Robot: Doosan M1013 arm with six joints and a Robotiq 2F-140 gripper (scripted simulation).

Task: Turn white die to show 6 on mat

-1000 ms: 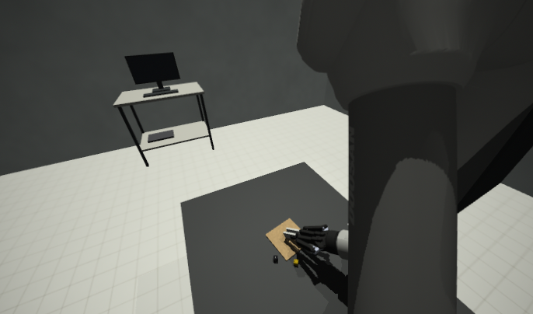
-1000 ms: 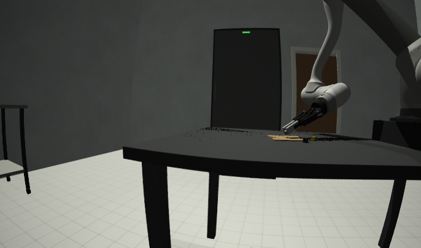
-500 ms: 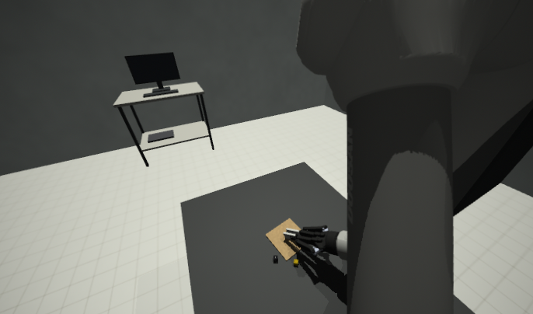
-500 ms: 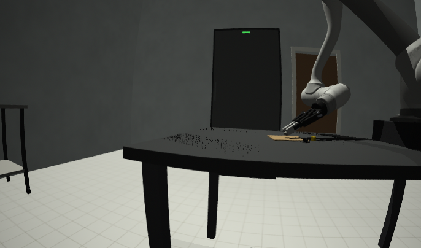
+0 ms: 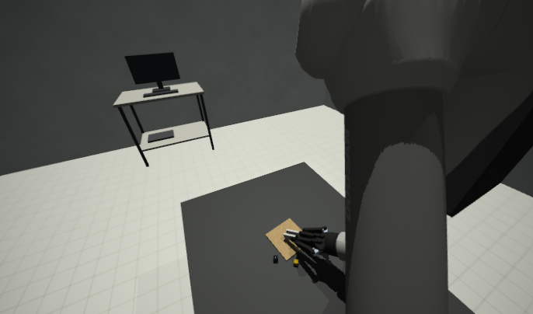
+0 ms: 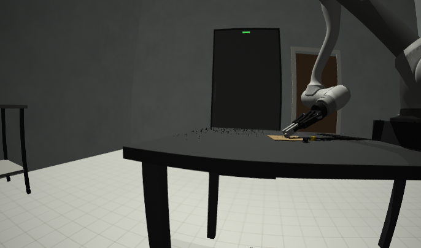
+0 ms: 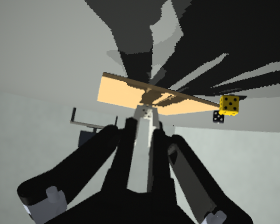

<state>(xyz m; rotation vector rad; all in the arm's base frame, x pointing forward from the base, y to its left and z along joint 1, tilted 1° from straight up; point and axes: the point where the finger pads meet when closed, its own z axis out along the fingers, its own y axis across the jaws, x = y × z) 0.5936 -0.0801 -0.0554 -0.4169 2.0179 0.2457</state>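
The tan mat lies 30 mm below my hand, 20 mm ahead of it and 10 mm to the left of it. The rest, counted from my hand: yellow die: 80 mm behind, 50 mm to the left, 30 mm below; white die: 20 mm below, 20 mm ahead, 10 mm to the left; black die: 100 mm to the left, 30 mm below, 30 mm behind.
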